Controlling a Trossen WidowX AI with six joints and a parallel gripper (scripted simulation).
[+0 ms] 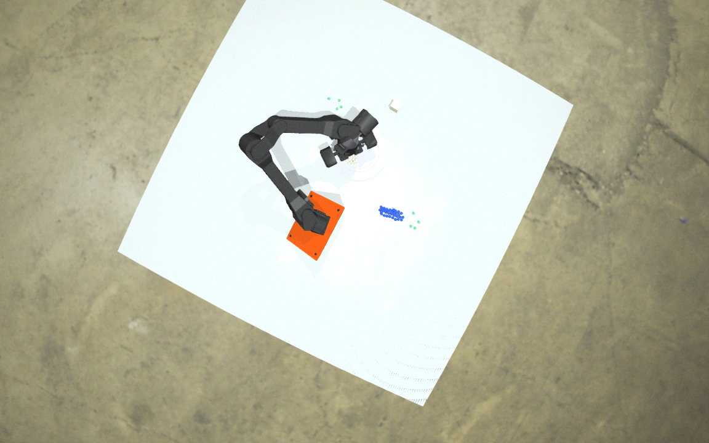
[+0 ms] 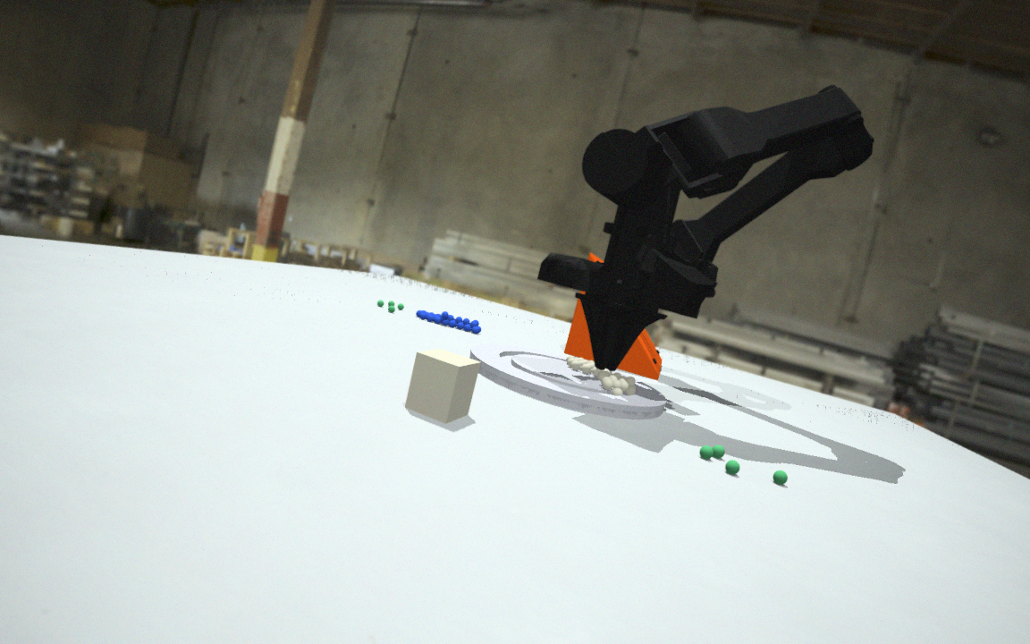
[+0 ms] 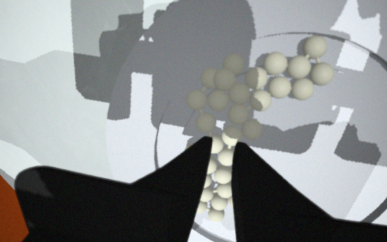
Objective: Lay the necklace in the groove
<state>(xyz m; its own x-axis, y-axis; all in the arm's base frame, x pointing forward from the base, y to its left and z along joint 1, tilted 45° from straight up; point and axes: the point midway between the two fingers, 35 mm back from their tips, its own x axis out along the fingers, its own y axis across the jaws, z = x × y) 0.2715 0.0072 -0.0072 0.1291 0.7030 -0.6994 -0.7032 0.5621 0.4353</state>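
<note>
My gripper tip is 2 cm short of the round bead board, 4 cm to the left of it and 1 cm above it. From my gripper tip the other things lie so: cream cube: 22 cm ahead, 10 cm to the right.
</note>
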